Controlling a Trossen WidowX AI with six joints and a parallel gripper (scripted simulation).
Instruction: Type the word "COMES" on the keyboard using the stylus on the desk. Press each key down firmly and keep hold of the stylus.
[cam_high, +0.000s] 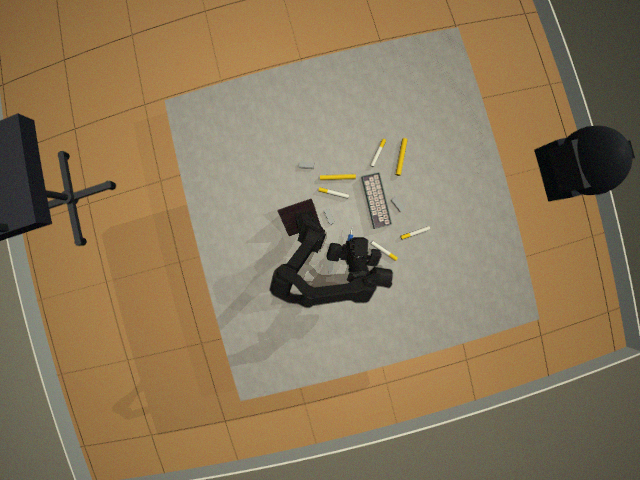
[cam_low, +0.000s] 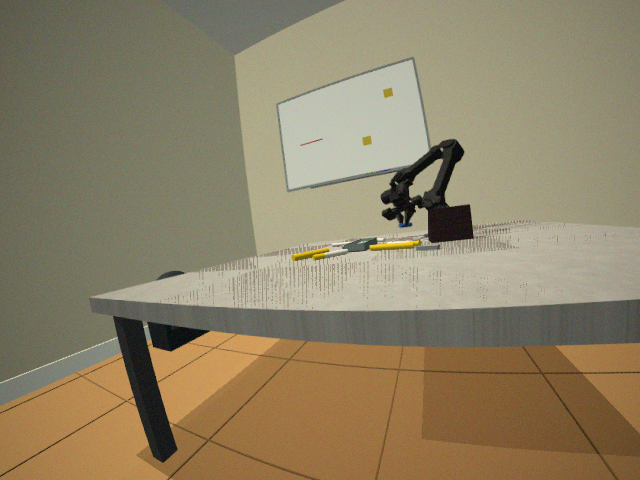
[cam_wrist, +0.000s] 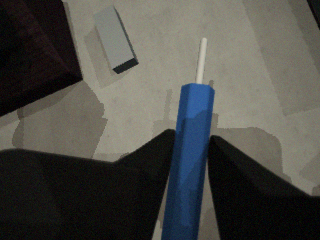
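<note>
Now: the stylus tip 2 cm ahead of my gripper tip and 4 cm to the left of it. Also, from my gripper tip: stylus (1 cm ahead, 1 cm to the left).
</note>
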